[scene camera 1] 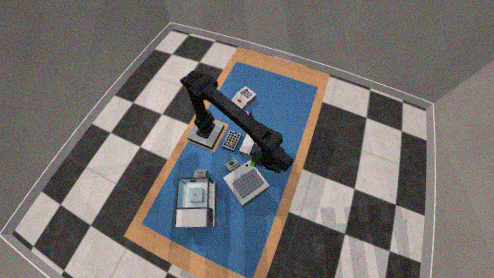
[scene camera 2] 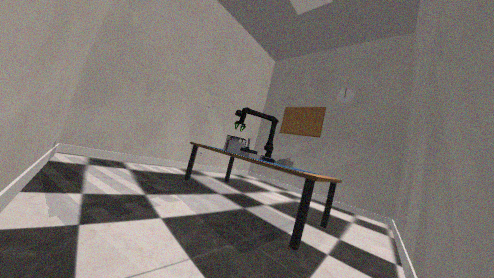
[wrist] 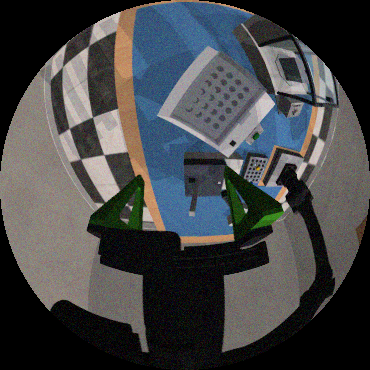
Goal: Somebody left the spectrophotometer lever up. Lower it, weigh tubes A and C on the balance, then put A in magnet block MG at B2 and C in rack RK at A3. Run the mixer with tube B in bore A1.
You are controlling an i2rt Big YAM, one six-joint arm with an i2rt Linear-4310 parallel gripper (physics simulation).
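Seen in the pictures: gripper, fingertip midpoint: (scene camera 1: 265, 168) (scene camera 2: 238, 130) (wrist: 181, 173); arm's base, origin of the base link: (scene camera 1: 205, 129) (wrist: 285, 173).
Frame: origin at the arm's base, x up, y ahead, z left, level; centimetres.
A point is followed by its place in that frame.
My gripper (scene camera 2: 240, 128) {x 22.9, y 46.2, z -17.3 cm} (wrist: 181, 173) {x 22.9, y 46.2, z -17.3 cm} is open and empty, high above the table. In the wrist view its green fingertips stand apart on either side of the dark spectrophotometer (wrist: 204, 179) {x 4.4, y 40.1, z 0.1 cm}, well above it. The lever (wrist: 193, 204) {x 14.2, y 44.1, z 0.1 cm} sticks out from that box; its height is hard to tell. In scene camera 1 the arm hides most of the box. The grey rack (scene camera 1: 232, 141) (wrist: 254, 171) holds small coloured caps; letters are unreadable. The glass-sided balance (scene camera 1: 195, 217) {x 16.8, y 23.6, z -50.9 cm} (wrist: 267, 62) {x 4.0, y 24.9, z -39.3 cm} stands at one end. The large white device with a grid of bores (scene camera 1: 247, 184) {x 15.4, y 40.5, z -26.3 cm} (wrist: 218, 95) {x 15.4, y 41.1, z -25.5 cm} stands between.
A small box with a green button (scene camera 1: 231, 164) {x 3.6, y 26.4, z -16.6 cm} (wrist: 255, 135) {x 3.7, y 26.1, z -16.0 cm} is beside the large white device. A small grey box (scene camera 1: 201, 173) {x 3.4, y 11.4, z -28.1 cm} (wrist: 291, 108) {x 3.5, y 13.7, z -28.2 cm} stands by the balance. A white device with buttons (scene camera 1: 244, 97) {x 2.7, y 14.7, z 32.0 cm} is beyond the arm. The arm's base (scene camera 1: 213, 138) {x 0.3, y 7.8, z -4.2 cm} is at the table edge.
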